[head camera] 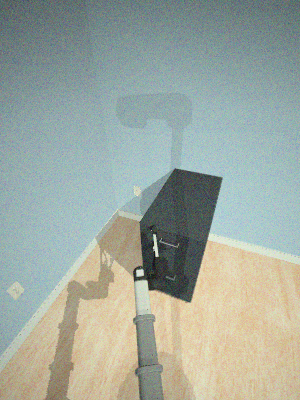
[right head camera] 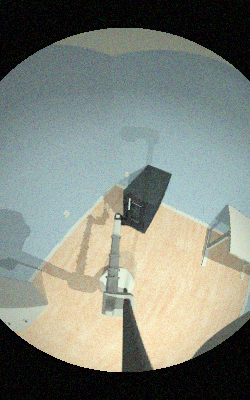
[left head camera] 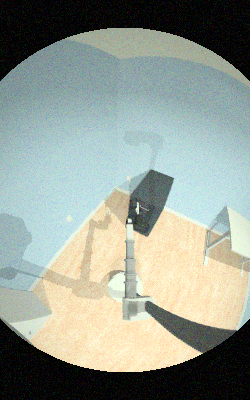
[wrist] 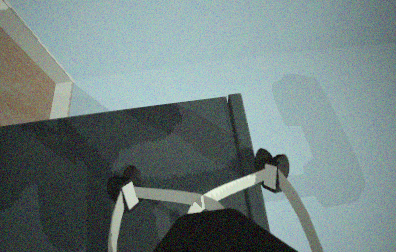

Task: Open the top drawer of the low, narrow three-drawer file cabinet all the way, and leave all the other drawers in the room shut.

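Places are measured from the robot's base along level axes (x back, y right, z up), in centimetres.
Pixels of known places: gripper, fingertip midpoint: (head camera: 153, 234) (right head camera: 129, 197) (left head camera: 136, 201) (wrist: 198, 172).
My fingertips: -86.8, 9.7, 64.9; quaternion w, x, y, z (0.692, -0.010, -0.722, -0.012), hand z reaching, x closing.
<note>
Ahead of a thing's pixels: the offset from my fingertips to its middle, as dx, dy, dz. "spot": to the spot under its first point. Level surfaces: height alone.
The low dark file cabinet (head camera: 192, 202) (left head camera: 156, 192) (right head camera: 151, 186) (wrist: 210, 127) stands near the room corner. Its upper bar handle @[spot: +4.9, +8.6, -3.6] (head camera: 169, 243) and a lower handle @[spot: +8.9, +10.5, -35.0] (head camera: 171, 278) show in the head camera view; the drawer fronts there look flush. My gripper (head camera: 152, 231) (left head camera: 137, 205) (right head camera: 129, 200) (wrist: 198, 172) is open and rolled sideways, at the left part of the cabinet front, left of the upper handle. In the wrist view one fingertip is over the dark front and the other is past the cabinet's top edge, against the wall. No handle can be made out there. The arm hides part of the lower front.
Blue walls (head camera: 65, 150) meet behind the cabinet, with a pale skirting board (head camera: 255, 249) along the floor. A white table @[dz +4.3] (left head camera: 240, 225) (right head camera: 241, 225) stands at the right. A pale piece of furniture (left head camera: 22, 310) (right head camera: 20, 295) is at the lower left. Arm shadows lie on the floor.
</note>
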